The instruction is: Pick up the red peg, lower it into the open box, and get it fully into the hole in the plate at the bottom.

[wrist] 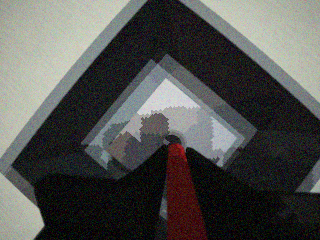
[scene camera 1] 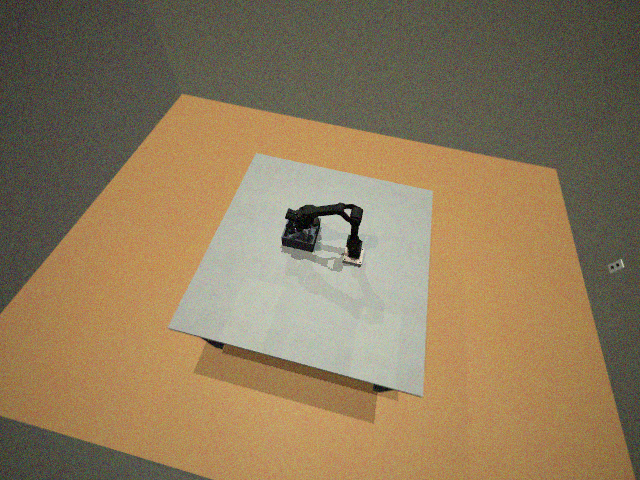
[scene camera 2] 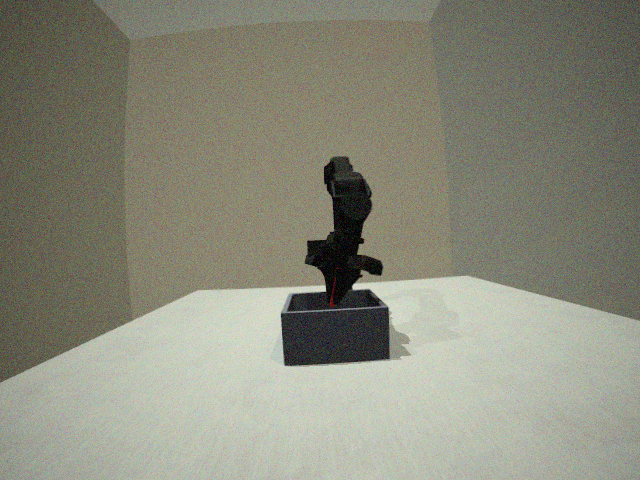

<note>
I see my gripper, a dark box and a grey plate.
My gripper shows as well in the wrist view.
</note>
